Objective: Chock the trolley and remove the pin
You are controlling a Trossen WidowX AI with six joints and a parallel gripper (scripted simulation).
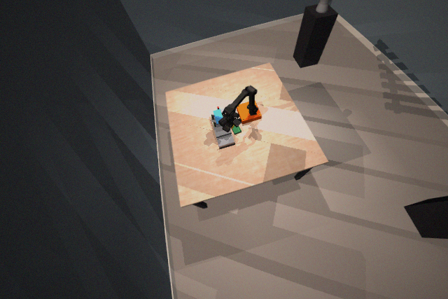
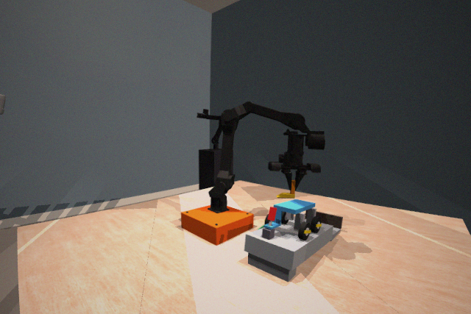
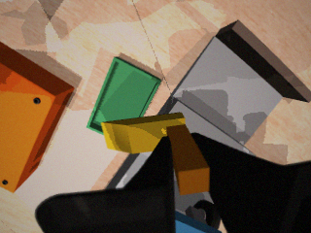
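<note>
The yellow chock lies 10 mm behind my gripper tip, 20 mm to the right of it and 10 mm below it. From my gripper tip the other things lie so: blue-topped trolley: 90 mm ahead, 140 mm to the right, 40 mm below; then green tray: 40 mm behind, 60 mm to the right, 160 mm below; then grey ramp: 90 mm ahead, 140 mm to the right, 110 mm below.
</note>
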